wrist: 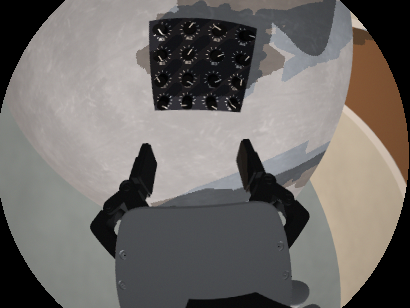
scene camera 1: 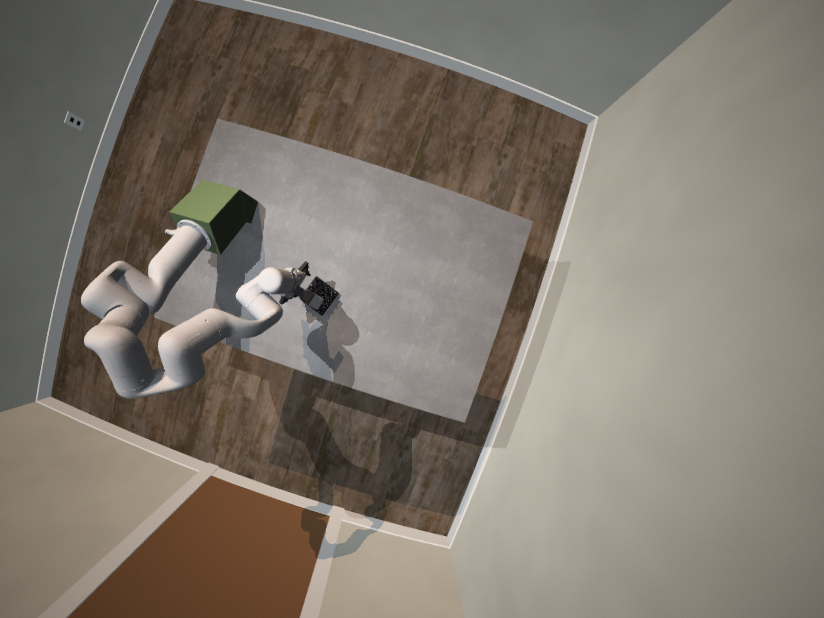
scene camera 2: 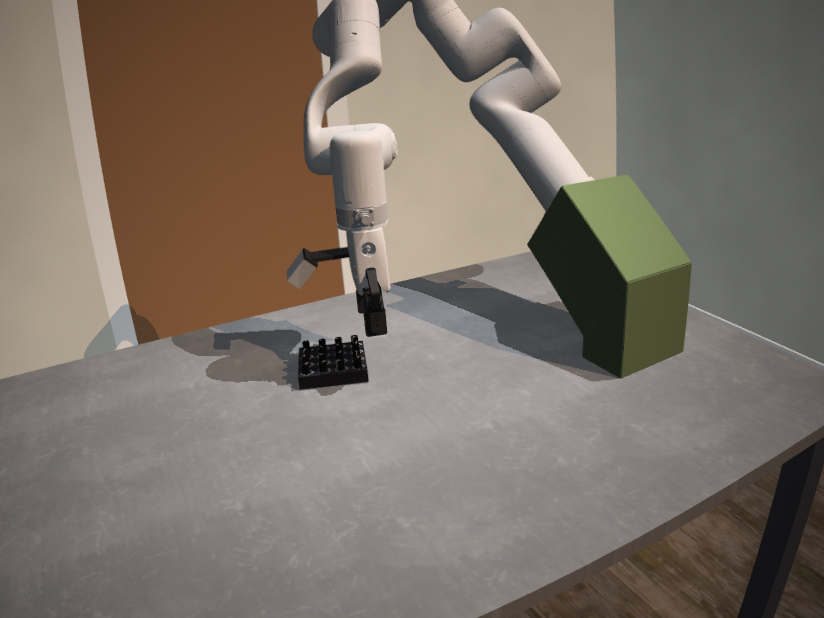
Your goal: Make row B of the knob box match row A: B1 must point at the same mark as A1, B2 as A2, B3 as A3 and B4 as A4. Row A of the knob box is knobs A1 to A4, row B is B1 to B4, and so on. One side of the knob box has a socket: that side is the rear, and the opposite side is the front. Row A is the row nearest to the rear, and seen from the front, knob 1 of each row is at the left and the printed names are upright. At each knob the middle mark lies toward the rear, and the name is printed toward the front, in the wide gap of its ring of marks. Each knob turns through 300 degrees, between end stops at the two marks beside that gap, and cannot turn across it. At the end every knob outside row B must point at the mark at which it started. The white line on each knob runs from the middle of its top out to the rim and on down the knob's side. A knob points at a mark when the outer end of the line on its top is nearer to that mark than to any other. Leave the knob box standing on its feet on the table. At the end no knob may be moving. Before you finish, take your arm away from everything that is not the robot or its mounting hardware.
Path:
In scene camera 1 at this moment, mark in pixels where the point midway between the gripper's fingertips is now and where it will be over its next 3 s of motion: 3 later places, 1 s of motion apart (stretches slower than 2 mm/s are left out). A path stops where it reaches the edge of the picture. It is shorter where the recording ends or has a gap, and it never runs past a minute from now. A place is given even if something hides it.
The gripper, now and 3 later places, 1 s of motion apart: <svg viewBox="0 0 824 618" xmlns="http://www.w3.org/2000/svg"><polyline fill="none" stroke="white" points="300,283 307,292 314,301 315,301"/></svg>

